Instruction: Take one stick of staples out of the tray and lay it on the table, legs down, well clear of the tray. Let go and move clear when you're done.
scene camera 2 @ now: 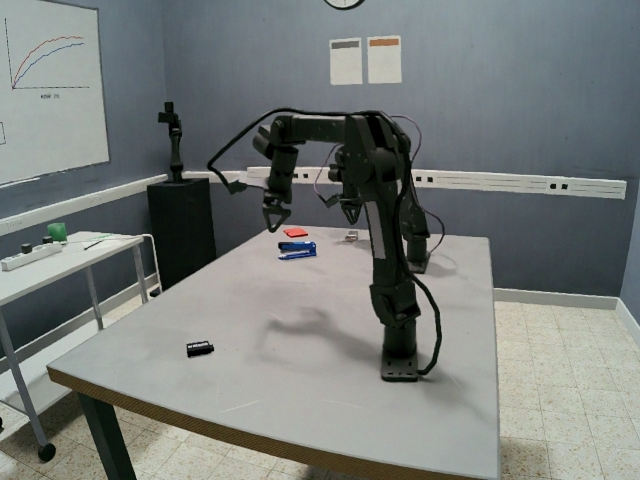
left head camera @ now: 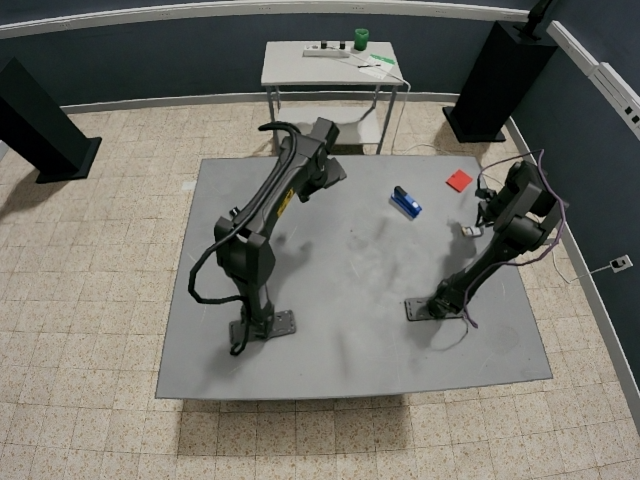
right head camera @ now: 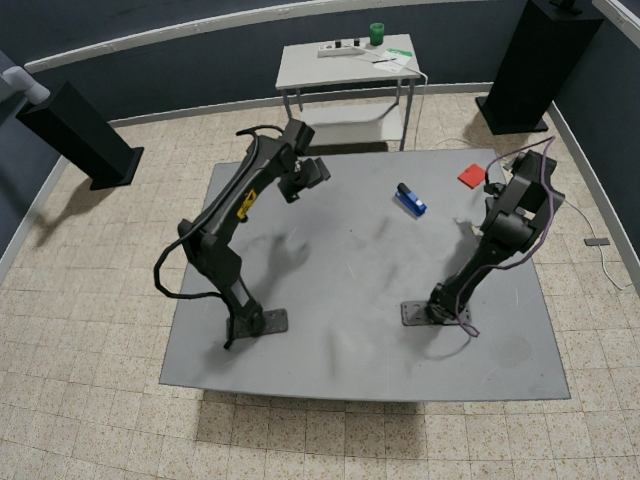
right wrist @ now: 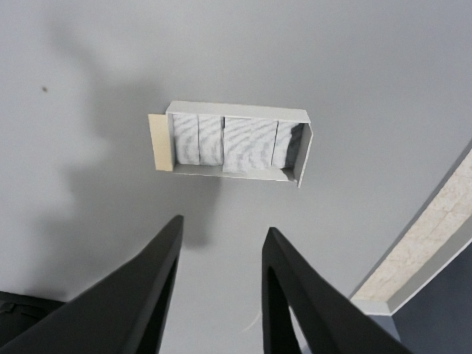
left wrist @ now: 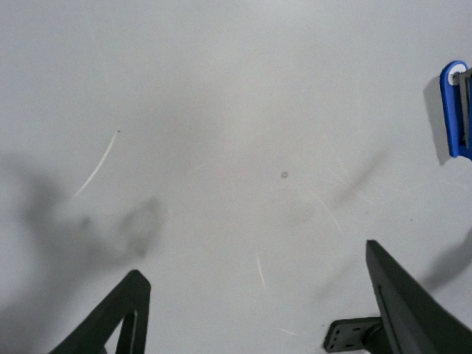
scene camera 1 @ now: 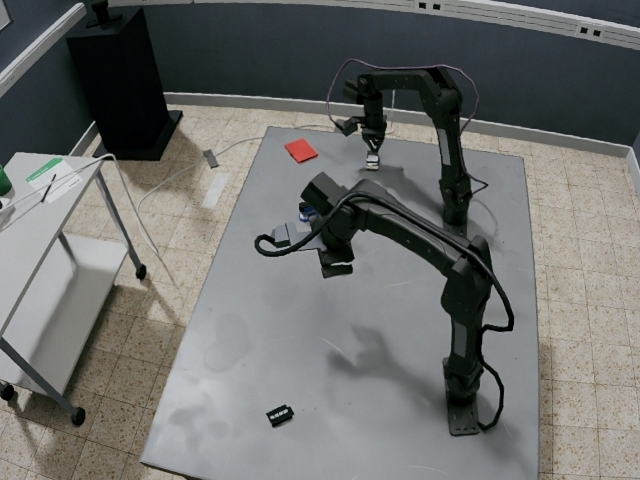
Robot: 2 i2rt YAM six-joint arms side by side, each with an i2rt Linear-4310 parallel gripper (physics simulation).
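Pixels of known places: left gripper, fingertip midpoint: [scene camera 2: 271,222] [left head camera: 322,188] [right head camera: 312,188] [left wrist: 246,263] [scene camera 1: 321,257]; right gripper, fingertip midpoint: [scene camera 2: 353,223] [left head camera: 480,226] [right wrist: 224,232] [scene camera 1: 375,149]; left arm's base, link origin: [scene camera 2: 399,353] [left head camera: 262,327] [right head camera: 256,324] [scene camera 1: 460,395]; right arm's base, link origin: [scene camera 2: 416,262] [left head camera: 436,307] [right head camera: 435,312] [right wrist: 35,309] [left wrist: 375,330] [scene camera 1: 454,220].
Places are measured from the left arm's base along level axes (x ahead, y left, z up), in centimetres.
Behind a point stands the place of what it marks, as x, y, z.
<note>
The small white tray [right wrist: 237,109] [left head camera: 470,230] {17.5, -79.2, 0.8} [scene camera 1: 372,165] {17.1, -78.2, 0.4} [scene camera 2: 351,236] stands on the table below my right gripper. Grey-white staple sticks [right wrist: 250,144] {16.9, -80.8, 0.6} lie side by side in it, with dark gaps between some and a dark space at its right end in the right wrist view. My right gripper [right wrist: 224,232] {16.2, -79.7, 6.1} points down above the tray, fingers partly open and empty; in the right wrist view the tray shows beyond the fingertips. My left gripper [left wrist: 246,263] {32.3, -25.6, 20.8} is wide open and empty, high above the table. No stick shows on the table outside the tray.
A blue stapler [left head camera: 406,201] {32.7, -57.9, 4.0} [right head camera: 410,199] {32.5, -58.1, 4.1} [scene camera 2: 297,251] {33.3, -57.8, 2.1} stands to the left of the tray in the head views. A red pad [left head camera: 459,180] {40.1, -85.6, 0.9} [right head camera: 471,176] {39.7, -84.8, 0.9} [scene camera 1: 300,150] {40.3, -85.5, 0.9} lies near the far edge. A small black block [scene camera 1: 279,415] {42.0, 4.6, 1.5} [scene camera 2: 199,349] {41.3, 5.6, 1.3} lies near the table's other end.
</note>
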